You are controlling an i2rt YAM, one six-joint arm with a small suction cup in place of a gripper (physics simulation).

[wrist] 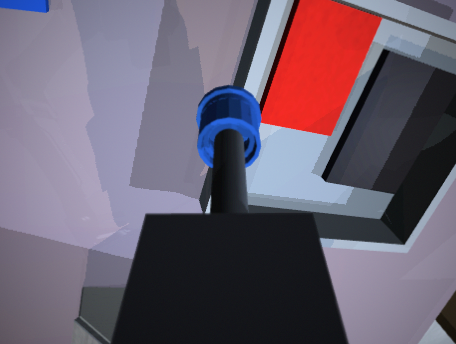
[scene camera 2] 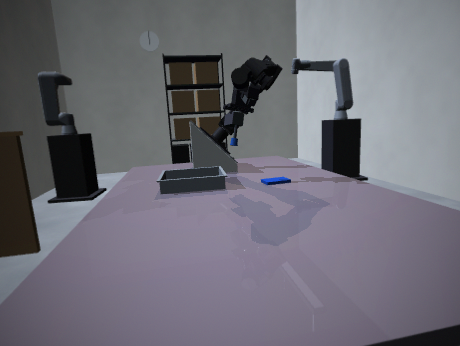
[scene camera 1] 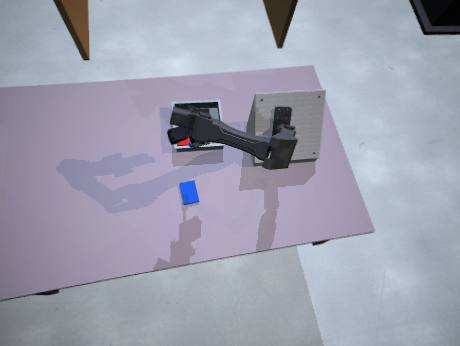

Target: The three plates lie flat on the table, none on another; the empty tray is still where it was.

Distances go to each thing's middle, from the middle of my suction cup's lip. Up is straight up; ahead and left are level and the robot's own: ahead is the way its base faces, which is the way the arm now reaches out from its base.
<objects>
Right now the red plate (wrist: 318, 59) is 2 cm ahead of my suction cup, 12 cm to the right of it and 15 cm below it. From my suction cup the other things lie so: black plate (wrist: 400, 105) (2 cm behind, 22 cm to the right, 15 cm below); then tray (scene camera 2: 207, 178) (3 cm behind, 17 cm to the right, 13 cm below).
</objects>
